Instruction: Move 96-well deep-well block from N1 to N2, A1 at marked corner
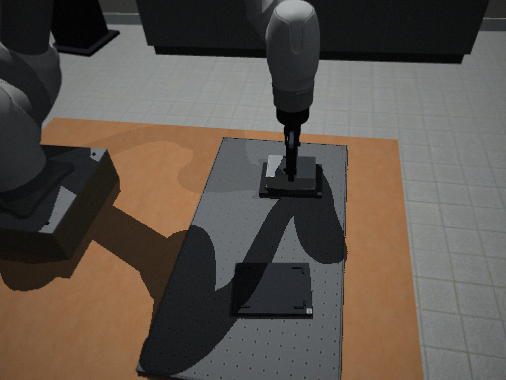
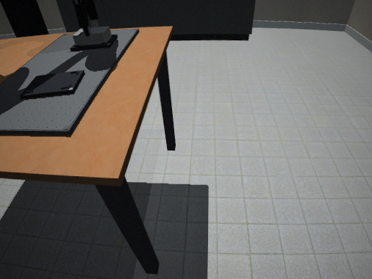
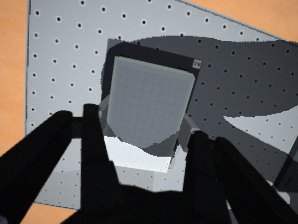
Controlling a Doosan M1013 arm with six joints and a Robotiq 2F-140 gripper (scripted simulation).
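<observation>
The deep-well block is 1 cm below my hand. From my hand the other things lie so: plate nest: 5 cm ahead, 33 cm to the right, 4 cm below.
</observation>
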